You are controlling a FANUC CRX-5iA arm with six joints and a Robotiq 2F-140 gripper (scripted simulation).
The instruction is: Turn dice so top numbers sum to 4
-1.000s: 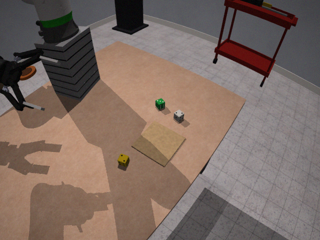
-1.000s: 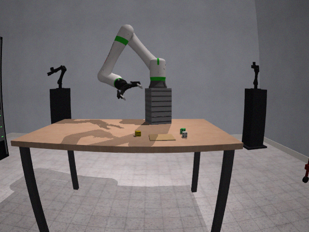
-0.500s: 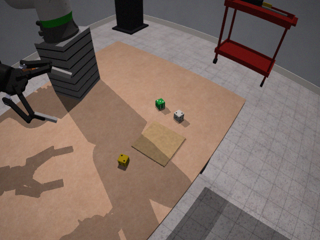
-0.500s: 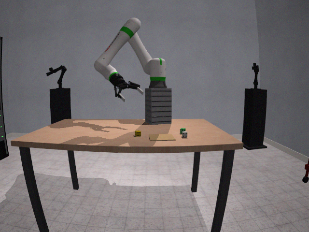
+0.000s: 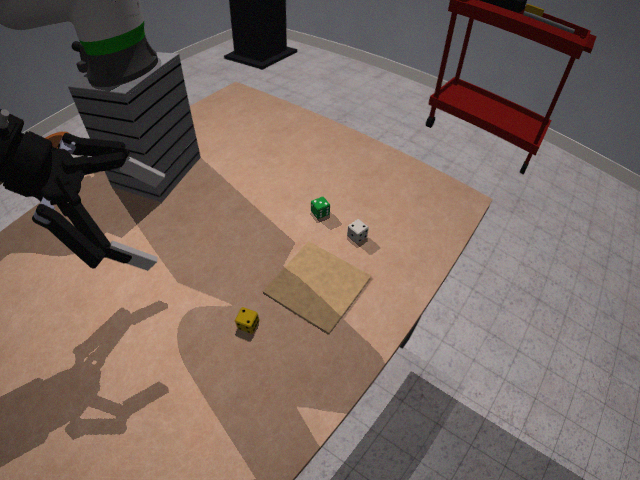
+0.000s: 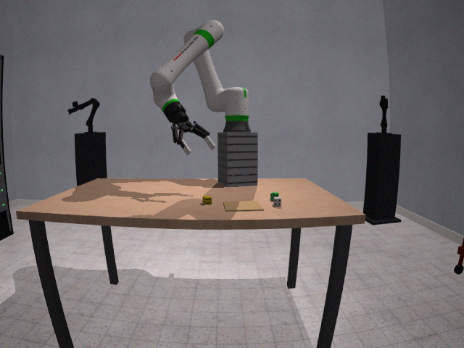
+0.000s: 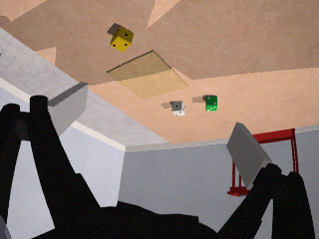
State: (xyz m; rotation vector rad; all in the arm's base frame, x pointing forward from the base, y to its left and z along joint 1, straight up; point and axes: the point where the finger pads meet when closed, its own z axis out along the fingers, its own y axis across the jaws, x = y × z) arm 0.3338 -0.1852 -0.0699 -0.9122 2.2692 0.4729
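Right now the yellow die is 130 mm ahead of my hand, 30 mm to the left of it and 200 mm below it. Also, from my hand: green die 80 mm ahead, 310 mm to the left, 200 mm below; then white die 170 mm ahead, 300 mm to the left, 200 mm below; then tan mat 170 mm ahead, 160 mm to the left, 210 mm below.
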